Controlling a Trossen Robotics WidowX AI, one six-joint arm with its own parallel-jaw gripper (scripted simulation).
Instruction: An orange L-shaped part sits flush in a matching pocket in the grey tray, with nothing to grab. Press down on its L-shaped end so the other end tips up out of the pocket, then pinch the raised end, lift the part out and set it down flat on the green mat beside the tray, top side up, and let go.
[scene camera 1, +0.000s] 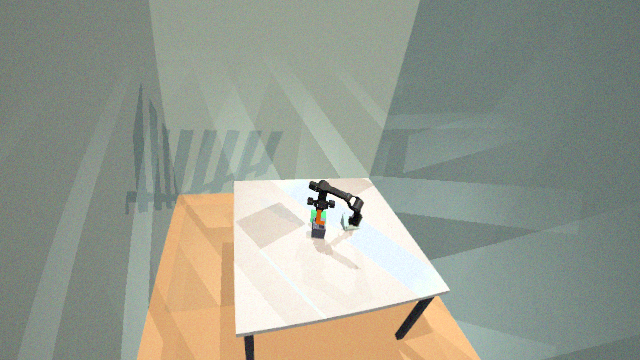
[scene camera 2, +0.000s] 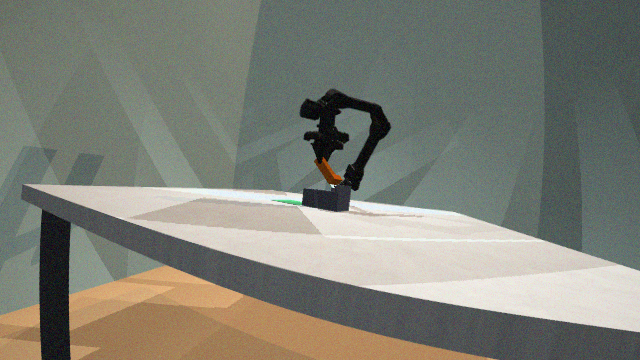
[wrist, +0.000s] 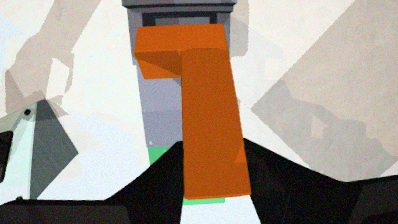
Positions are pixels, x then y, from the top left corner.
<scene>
My gripper (scene camera 2: 322, 164) holds an orange L-shaped part (wrist: 214, 166).
</scene>
